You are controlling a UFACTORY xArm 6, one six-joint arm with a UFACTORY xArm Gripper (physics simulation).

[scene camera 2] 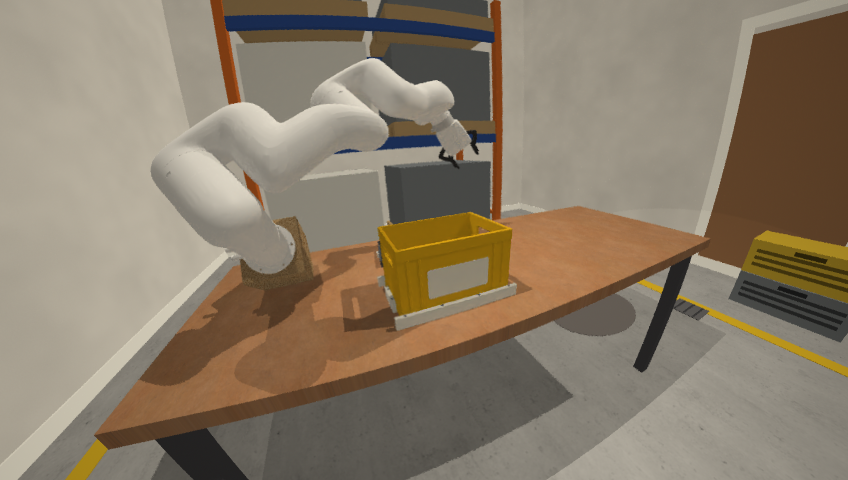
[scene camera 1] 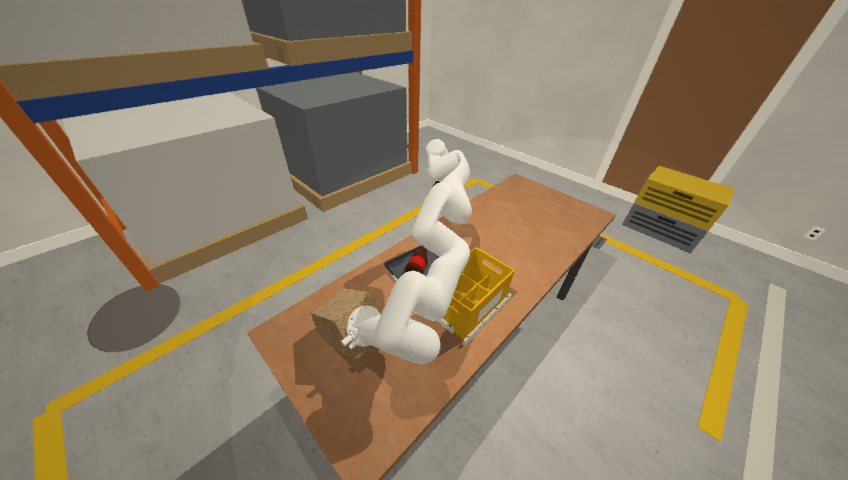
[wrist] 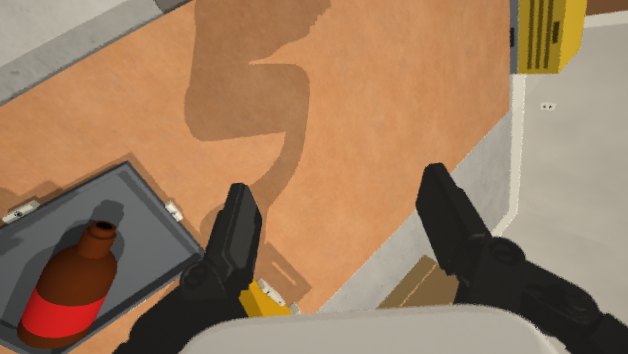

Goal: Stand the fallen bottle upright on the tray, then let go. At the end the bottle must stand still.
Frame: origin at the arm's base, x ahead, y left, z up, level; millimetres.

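Seen in the pictures: gripper, fingertip midpoint: [scene camera 2: 467, 160] [wrist: 335, 192]; arm's base, link origin: [scene camera 2: 269, 249] [scene camera 1: 364, 325].
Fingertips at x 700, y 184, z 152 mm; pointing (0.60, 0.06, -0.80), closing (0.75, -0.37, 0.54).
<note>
Offsets run from my fingertips to a thing's middle. Level surfaces: height alone.
A brown bottle @[dy -33, dx -267, dz -268 mm] [scene camera 1: 416, 261] [wrist: 65, 282] with a red label lies on its side on the dark grey tray @[dy -35, dx -267, dz -297 mm] [scene camera 1: 395, 263] [wrist: 150, 232]. In the wrist view it is at the lower left, its open neck pointing to the upper right. The arm partly covers the tray in scene camera 1; the bottle cannot be made out behind the crate in scene camera 2. My gripper [scene camera 2: 467, 159] [wrist: 335, 192] is wide open and empty. It hangs high above the table, beyond the crate in scene camera 2, with the bottle outside its fingers to the left in the wrist view.
A yellow divided crate @[dy -328, dx -296, dz -222 mm] [scene camera 1: 474, 324] [scene camera 2: 413, 279] [wrist: 262, 300] stands between white rails, close beside the tray. The arm's base is fixed to a speckled block [scene camera 1: 333, 309] [scene camera 2: 303, 255] on the brown table @[dz -310 mm] [scene camera 1: 535, 220] [scene camera 2: 595, 249] [wrist: 375, 100]. A storage rack [scene camera 1: 414, 118] [scene camera 2: 497, 107] stands behind.
</note>
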